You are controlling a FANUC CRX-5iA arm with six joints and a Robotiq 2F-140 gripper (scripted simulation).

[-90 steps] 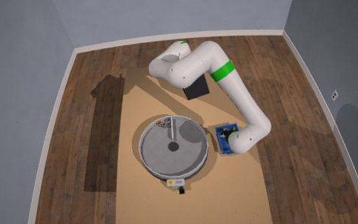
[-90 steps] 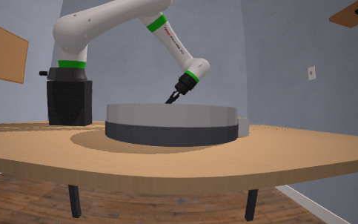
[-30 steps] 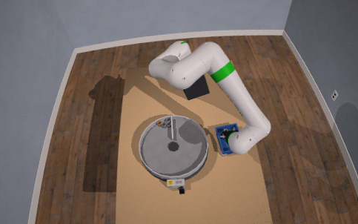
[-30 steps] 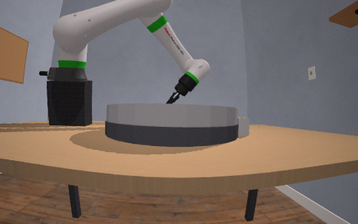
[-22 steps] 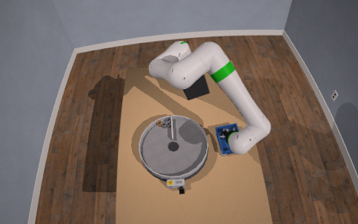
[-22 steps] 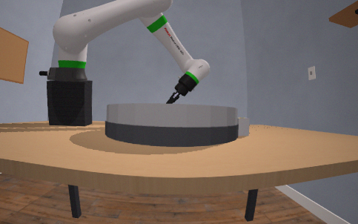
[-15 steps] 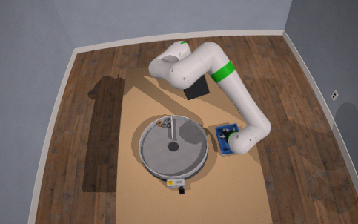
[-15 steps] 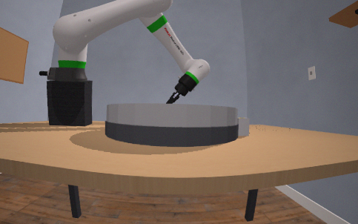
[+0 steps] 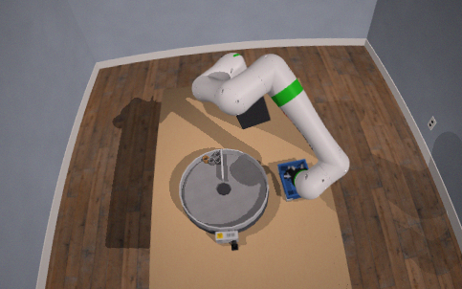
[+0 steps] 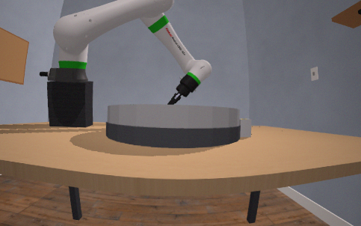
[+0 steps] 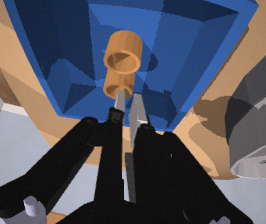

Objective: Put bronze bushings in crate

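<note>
My hand is 4 cm short of the blue crate, 4 cm above it and 2 cm to the right of it. Also, from my hand: grey turning table (34 cm to the right, 7 cm ahead, 1 cm below).
</note>
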